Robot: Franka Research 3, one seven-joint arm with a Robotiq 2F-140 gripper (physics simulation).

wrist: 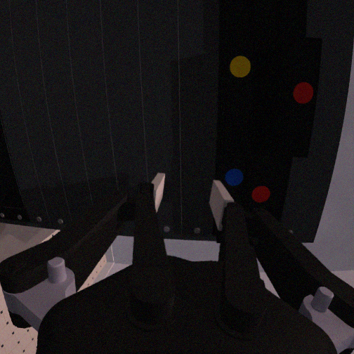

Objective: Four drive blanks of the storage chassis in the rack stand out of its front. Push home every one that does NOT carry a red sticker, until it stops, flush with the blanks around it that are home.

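The storage chassis [82,100] is dark, with tall narrow blanks side by side. Round stickers show on its right part: a yellow sticker [240,66] at the upper right, a red sticker [303,93] right of it and a little lower, a blue sticker [234,177] lower down, and another red sticker [261,194] just right of the blue one. The picture is too dark to tell how far each blank stands out. My gripper [187,188] is partly open with nothing between its pale fingertips. The right fingertip is just left of the blue sticker in the view; its distance from the front cannot be told.
A row of small round studs [197,230] runs along the chassis's bottom edge. A pale grey surface [336,210] lies to the right of the chassis. A light perforated panel [17,325] shows at the lower left. Dark shadows lie across the front.
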